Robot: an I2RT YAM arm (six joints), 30 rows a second.
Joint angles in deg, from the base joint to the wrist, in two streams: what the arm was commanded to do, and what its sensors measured. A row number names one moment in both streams.
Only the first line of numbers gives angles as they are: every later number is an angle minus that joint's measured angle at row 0.
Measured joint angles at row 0: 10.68, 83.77, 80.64, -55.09, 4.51, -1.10
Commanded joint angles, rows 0 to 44: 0.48, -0.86, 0.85, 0.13, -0.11, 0.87; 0.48, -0.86, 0.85, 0.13, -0.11, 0.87; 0.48, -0.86, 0.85, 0.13, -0.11, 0.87; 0.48, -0.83, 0.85, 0.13, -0.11, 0.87; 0.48, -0.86, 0.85, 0.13, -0.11, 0.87; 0.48, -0.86, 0.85, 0.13, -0.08, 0.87; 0.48, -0.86, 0.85, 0.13, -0.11, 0.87; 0.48, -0.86, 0.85, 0.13, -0.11, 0.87; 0.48, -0.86, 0.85, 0.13, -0.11, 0.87; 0.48, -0.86, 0.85, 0.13, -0.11, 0.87; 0.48, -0.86, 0.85, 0.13, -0.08, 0.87; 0.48, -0.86, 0.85, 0.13, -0.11, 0.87; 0.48, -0.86, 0.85, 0.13, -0.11, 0.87; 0.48, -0.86, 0.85, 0.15, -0.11, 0.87; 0.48, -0.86, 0.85, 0.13, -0.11, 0.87; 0.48, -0.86, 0.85, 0.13, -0.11, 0.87; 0.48, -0.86, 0.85, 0.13, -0.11, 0.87; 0.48, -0.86, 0.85, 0.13, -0.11, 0.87; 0.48, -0.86, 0.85, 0.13, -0.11, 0.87; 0.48, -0.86, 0.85, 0.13, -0.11, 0.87; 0.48, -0.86, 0.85, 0.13, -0.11, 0.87; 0.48, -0.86, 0.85, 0.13, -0.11, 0.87; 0.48, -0.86, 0.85, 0.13, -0.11, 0.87; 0.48, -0.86, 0.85, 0.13, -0.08, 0.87; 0.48, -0.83, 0.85, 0.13, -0.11, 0.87; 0.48, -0.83, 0.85, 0.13, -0.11, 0.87; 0.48, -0.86, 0.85, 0.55, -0.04, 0.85; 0.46, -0.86, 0.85, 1.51, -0.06, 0.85; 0.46, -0.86, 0.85, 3.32, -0.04, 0.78; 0.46, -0.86, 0.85, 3.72, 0.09, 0.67; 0.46, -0.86, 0.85, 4.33, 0.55, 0.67; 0.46, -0.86, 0.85, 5.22, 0.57, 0.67; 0.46, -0.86, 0.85, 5.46, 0.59, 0.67; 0.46, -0.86, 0.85, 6.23, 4.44, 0.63; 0.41, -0.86, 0.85, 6.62, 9.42, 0.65; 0.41, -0.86, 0.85, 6.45, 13.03, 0.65; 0.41, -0.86, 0.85, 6.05, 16.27, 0.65; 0.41, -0.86, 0.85, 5.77, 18.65, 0.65; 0.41, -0.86, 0.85, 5.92, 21.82, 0.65; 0.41, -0.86, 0.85, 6.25, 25.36, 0.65; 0.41, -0.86, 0.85, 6.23, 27.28, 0.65; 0.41, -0.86, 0.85, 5.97, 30.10, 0.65; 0.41, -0.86, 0.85, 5.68, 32.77, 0.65; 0.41, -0.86, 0.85, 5.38, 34.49, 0.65; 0.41, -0.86, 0.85, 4.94, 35.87, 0.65
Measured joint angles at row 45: 0.11, 0.00, 0.00, 5.64, 25.82, -0.03
